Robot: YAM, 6 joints.
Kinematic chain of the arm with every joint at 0, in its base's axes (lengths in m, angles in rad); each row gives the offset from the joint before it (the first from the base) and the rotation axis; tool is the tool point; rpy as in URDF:
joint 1: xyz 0 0 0.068 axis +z
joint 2: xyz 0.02 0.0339 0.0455 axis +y
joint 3: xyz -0.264 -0.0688 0 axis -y
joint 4: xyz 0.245 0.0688 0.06 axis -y
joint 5: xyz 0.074 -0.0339 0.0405 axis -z
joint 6: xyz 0.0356 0 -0.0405 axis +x
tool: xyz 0 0 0 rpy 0 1.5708 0
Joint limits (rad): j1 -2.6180..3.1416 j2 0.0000..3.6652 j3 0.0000..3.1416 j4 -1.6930..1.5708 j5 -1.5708..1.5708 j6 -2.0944..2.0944
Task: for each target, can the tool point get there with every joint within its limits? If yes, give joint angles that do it. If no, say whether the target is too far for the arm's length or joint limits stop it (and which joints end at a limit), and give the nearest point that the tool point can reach.
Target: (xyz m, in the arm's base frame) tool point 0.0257 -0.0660 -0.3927
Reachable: no: joint limits stop it (at a limit: joint 2) | nearest point 0.0339 -0.0870 -0.3453 | short by 0.052 m
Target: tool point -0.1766 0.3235 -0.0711
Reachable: yes | joints 2.1325 2.7155 0.9647 1.3244 0.6943 -0.3240
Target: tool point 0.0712 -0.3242 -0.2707
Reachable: yes | joints -1.3871 3.3827 2.0186 -0.7264 -0.3083 1.0792
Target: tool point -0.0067 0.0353 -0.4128
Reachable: no: joint limits stop it (at a limit: joint 2) | nearest point -0.0143 0.0755 -0.3370 | short by 0.086 m
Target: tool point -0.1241 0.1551 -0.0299
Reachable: yes | joints 2.2701 2.1839 0.3937 0.4174 0.1369 0.5446
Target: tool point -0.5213 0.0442 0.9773
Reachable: no: too far | nearest point -0.3338 0.0283 0.6543 | short by 0.374 m
